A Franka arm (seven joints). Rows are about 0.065 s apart.
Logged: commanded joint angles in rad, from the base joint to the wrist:
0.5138, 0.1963, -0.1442, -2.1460, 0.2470, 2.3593, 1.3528
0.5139, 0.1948, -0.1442, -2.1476, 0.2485, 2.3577, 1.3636
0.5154, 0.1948, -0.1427, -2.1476, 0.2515, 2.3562, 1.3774
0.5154, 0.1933, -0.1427, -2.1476, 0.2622, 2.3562, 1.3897
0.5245, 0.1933, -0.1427, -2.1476, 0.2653, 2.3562, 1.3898
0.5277, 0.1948, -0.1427, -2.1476, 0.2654, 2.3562, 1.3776
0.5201, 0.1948, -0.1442, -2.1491, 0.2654, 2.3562, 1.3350
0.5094, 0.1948, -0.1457, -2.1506, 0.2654, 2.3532, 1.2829
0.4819, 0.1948, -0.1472, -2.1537, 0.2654, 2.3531, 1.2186
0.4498, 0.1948, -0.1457, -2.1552, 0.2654, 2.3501, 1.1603
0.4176, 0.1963, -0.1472, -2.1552, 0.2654, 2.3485, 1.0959
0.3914, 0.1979, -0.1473, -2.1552, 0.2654, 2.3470, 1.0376
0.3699, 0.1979, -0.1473, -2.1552, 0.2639, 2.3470, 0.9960
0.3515, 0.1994, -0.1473, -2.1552, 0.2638, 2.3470, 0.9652
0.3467, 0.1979, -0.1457, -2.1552, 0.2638, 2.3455, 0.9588
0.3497, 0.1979, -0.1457, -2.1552, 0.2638, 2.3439, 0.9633
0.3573, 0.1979, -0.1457, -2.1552, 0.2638, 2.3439, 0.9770
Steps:
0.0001, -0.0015, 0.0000, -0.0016, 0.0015, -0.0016, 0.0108
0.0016, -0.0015, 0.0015, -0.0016, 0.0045, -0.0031, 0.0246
0.0016, -0.0030, 0.0015, -0.0016, 0.0152, -0.0031, 0.0369
0.0107, -0.0030, 0.0015, -0.0016, 0.0183, -0.0031, 0.0370
0.0139, -0.0015, 0.0015, -0.0016, 0.0184, -0.0031, 0.0248
0.0063, -0.0015, 0.0000, -0.0031, 0.0184, -0.0031, -0.0178
-0.0044, -0.0015, -0.0015, -0.0046, 0.0184, -0.0061, -0.0699
-0.0319, -0.0015, -0.0030, -0.0077, 0.0184, -0.0062, -0.1342
-0.0640, -0.0015, -0.0015, -0.0092, 0.0184, -0.0092, -0.1925
-0.0962, 0.0000, -0.0030, -0.0092, 0.0184, -0.0108, -0.2569
-0.1224, 0.0016, -0.0031, -0.0092, 0.0184, -0.0123, -0.3152
-0.1439, 0.0016, -0.0031, -0.0092, 0.0169, -0.0123, -0.3568
-0.1623, 0.0031, -0.0031, -0.0092, 0.0168, -0.0123, -0.3876
-0.1671, 0.0016, -0.0015, -0.0092, 0.0168, -0.0138, -0.3940
-0.1641, 0.0016, -0.0015, -0.0092, 0.0168, -0.0154, -0.3895
-0.1565, 0.0016, -0.0015, -0.0092, 0.0168, -0.0154, -0.3758

